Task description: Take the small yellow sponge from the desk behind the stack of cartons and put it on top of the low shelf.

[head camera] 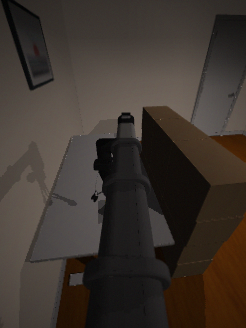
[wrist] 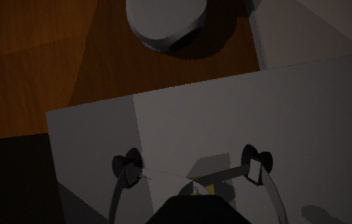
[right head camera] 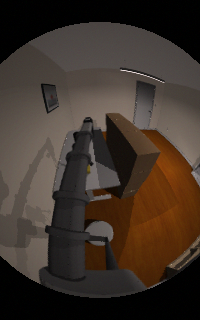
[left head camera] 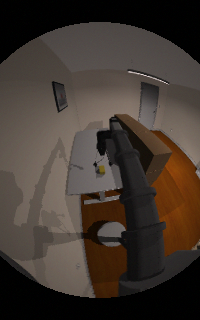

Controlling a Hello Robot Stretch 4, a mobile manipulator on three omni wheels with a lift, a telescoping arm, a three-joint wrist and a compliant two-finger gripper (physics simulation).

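Places are measured from the robot's base along level axes (x ahead, y left, z up), in centimetres.
Pixels of known places: gripper, fingertip midpoint: [wrist: 191,159] [left head camera: 102,165]; robot's base at its link origin: [right head camera: 99,232] [left head camera: 111,233].
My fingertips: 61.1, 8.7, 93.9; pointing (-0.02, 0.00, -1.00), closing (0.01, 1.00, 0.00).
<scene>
Ahead of a thing's pixels: the offset from my fingertips to its top centre, as dx, dy, dz. "*": to the spot under its first point. Level surfaces: height alone.
The small yellow sponge {+14.0, +1.9, -20.1} [left head camera: 101,169] [right head camera: 89,169] lies on the white desk {dz -24.6} [head camera: 65,220] [left head camera: 82,175] [wrist: 300,125]. In the wrist view a part of the sponge {* +10.5, +3.9, -20.1} [wrist: 210,189] shows behind the gripper's body, which hides the rest. My gripper [wrist: 191,159] [left head camera: 103,163] is open, with its fingertips wide apart and nothing between them, above the desk near the sponge. In the head camera view the arm hides the sponge and one finger. The stack of cartons [head camera: 200,155] [left head camera: 145,140] [right head camera: 131,155] stands along the desk's right side.
A round white object [left head camera: 111,233] [right head camera: 100,233] [wrist: 165,20] stands on the floor before the desk. A pale wooden piece [right head camera: 182,260], possibly the low shelf, shows at the lower right. The wall runs along the desk's left side. The extended arm passes beside the cartons.
</scene>
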